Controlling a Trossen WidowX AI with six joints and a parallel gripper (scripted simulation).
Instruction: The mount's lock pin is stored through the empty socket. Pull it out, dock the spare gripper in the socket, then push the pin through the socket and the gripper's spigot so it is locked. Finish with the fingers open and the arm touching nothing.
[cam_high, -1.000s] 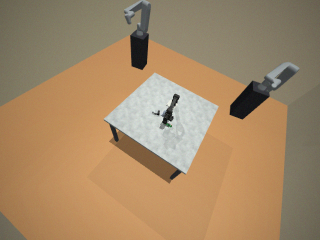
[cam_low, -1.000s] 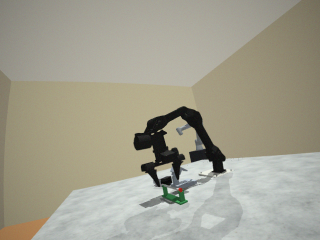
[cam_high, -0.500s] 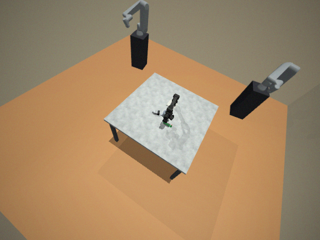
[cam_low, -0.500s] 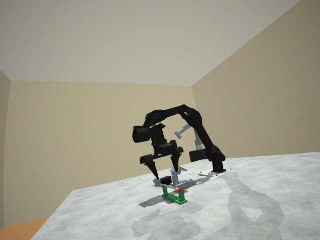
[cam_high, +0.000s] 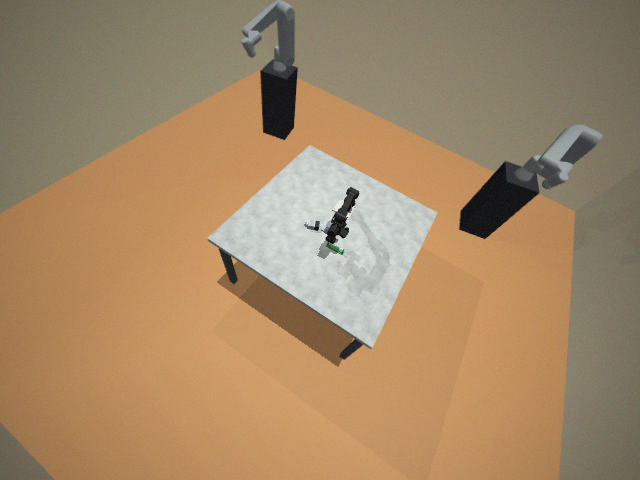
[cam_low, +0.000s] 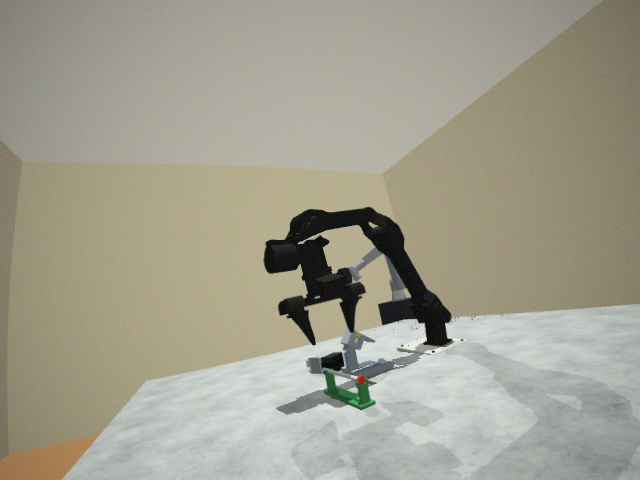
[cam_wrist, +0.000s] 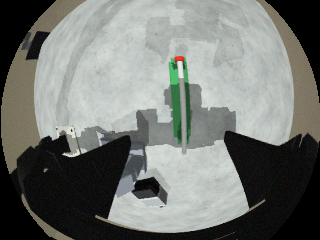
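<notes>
Now: the spare gripper 100 mm behind my gripper tip, 200 mm to the right of it and 90 mm below it. The rest, counted from my gripper tip: mount socket 130 mm behind, 70 mm to the right, 60 mm below; green cradle 10 mm ahead, 20 mm to the left, 90 mm below.
</notes>
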